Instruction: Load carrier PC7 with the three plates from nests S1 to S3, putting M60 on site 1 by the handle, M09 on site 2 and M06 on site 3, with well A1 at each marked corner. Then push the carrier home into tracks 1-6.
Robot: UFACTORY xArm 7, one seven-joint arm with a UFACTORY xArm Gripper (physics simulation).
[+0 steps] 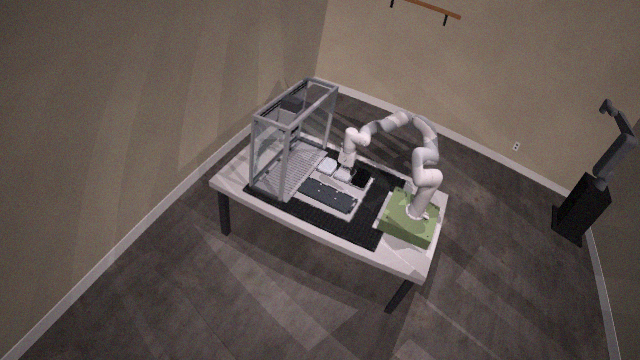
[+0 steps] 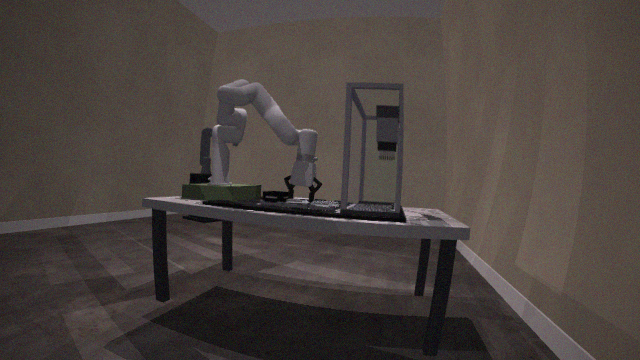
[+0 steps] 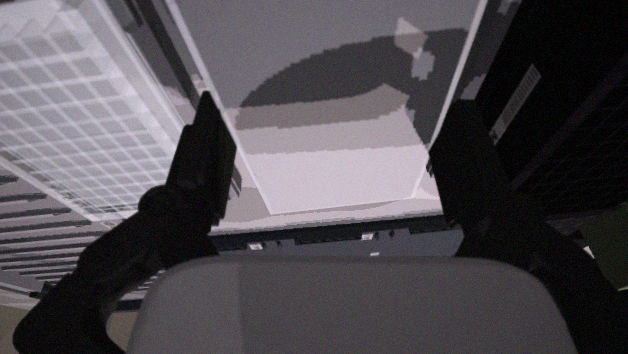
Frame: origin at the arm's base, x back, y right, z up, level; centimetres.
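Seen in the pictures: gripper, fingertip midpoint: (image 1: 345,171) (image 2: 300,200) (image 3: 336,120); arm's base, link origin: (image 1: 414,212) (image 2: 220,184).
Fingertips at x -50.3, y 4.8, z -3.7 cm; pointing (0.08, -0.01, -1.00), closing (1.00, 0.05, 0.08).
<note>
Pixels of each thing's top centre, then the offset from my fingertips to it. Level surfaces: height alone.
- middle plate, top centre: (image 3: 339,138) (image 2: 300,198) (image 1: 345,170) dy -0.2, dx +0.0, dz +0.8 cm
- white gridded plate, top centre: (image 3: 83,154) (image 2: 326,201) (image 1: 328,164) dy -1.9, dx -10.8, dz +0.2 cm
- black plate, top centre: (image 2: 277,191) (image 1: 362,175) dy +1.5, dx +10.6, dz +2.9 cm
- dark long carrier, top centre: (image 3: 333,275) (image 2: 316,197) (image 1: 328,192) dy -22.9, dx +3.0, dz +0.5 cm
- black mat, surface height: dz -2.5 cm
My gripper (image 1: 346,172) (image 2: 301,191) (image 3: 336,120) is shut on the middle plate (image 1: 342,175) (image 3: 334,145), a pale flat-topped plate in the row of three nests. Its fingers clamp the plate's two long sides. I cannot tell whether the plate is clear of its nest. A white gridded plate (image 1: 326,165) (image 3: 65,101) lies to one side of it and a black plate (image 1: 361,177) (image 3: 571,109) to the other. The dark long carrier (image 1: 326,194) lies empty on the light tray in front of the nests. Plate labels are unreadable.
A tall glass-walled frame (image 1: 253,147) (image 2: 348,147) with a pipetting head (image 2: 387,129) stands over the slatted tracks (image 1: 299,163) (image 3: 25,228). The arm stands on a green base (image 1: 405,221) (image 2: 221,191). All rest on a black mat (image 1: 358,228) on the table (image 1: 402,261) (image 2: 313,223).
</note>
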